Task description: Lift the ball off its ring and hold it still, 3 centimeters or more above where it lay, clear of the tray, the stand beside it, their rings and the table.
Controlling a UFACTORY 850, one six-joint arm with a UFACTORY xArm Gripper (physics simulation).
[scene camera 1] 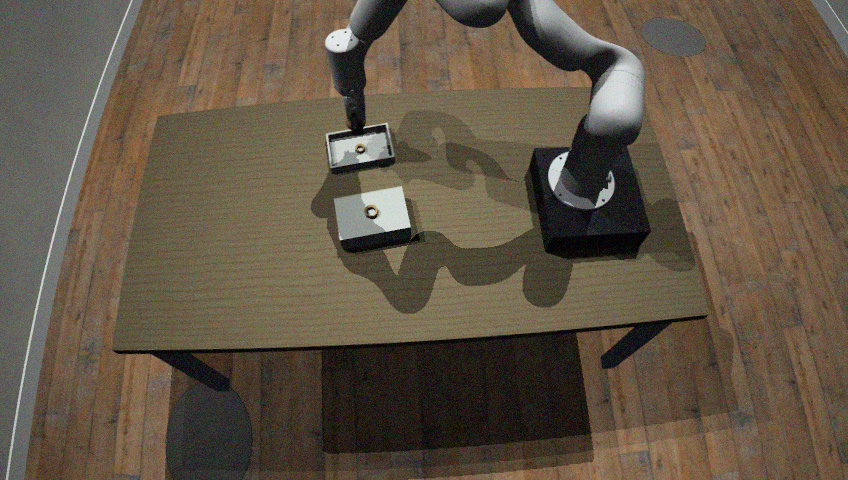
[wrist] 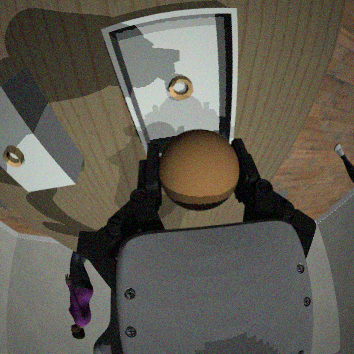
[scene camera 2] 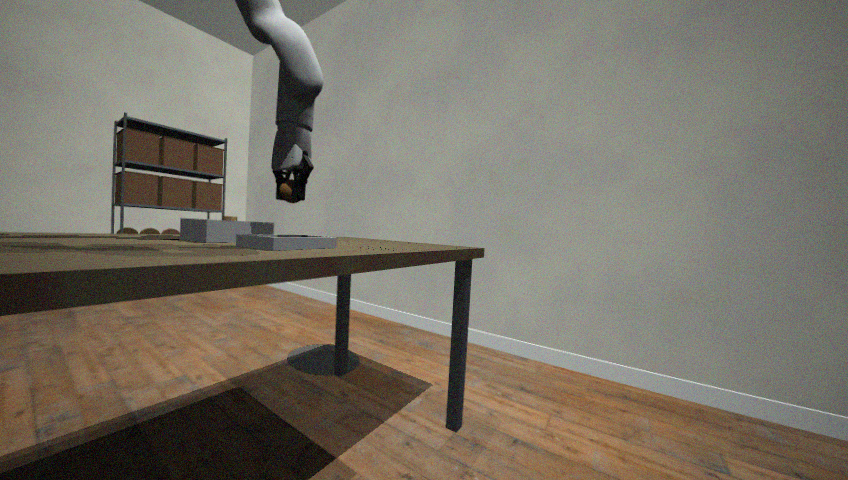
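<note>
My gripper [scene camera 1: 355, 126] [scene camera 2: 291, 193] [wrist: 194, 152] is shut on the orange-brown ball [scene camera 2: 286, 190] [wrist: 200, 167]. The ball sits between the two black fingers, well above the tray [scene camera 1: 391, 141] [scene camera 2: 297, 242] [wrist: 234, 65], with a visible gap under it in scene camera 2. The shallow white tray holds a small bare orange ring [scene camera 1: 360, 152] [wrist: 180, 97]. The stand [scene camera 1: 392, 205] [scene camera 2: 205, 230] [wrist: 45, 175], a pale block beside the tray, carries another bare ring [scene camera 1: 371, 217] [scene camera 2: 230, 218] [wrist: 12, 149]. The ball touches neither ring, tray, stand nor table.
The tray and stand rest on the wooden table [scene camera 1: 238, 267]. The arm's black base block [scene camera 1: 595, 228] stands at the table's right in scene camera 1. A shelf unit [scene camera 2: 172, 132] with brown boxes stands by the far wall. A person in purple [wrist: 80, 302] shows in the wrist view.
</note>
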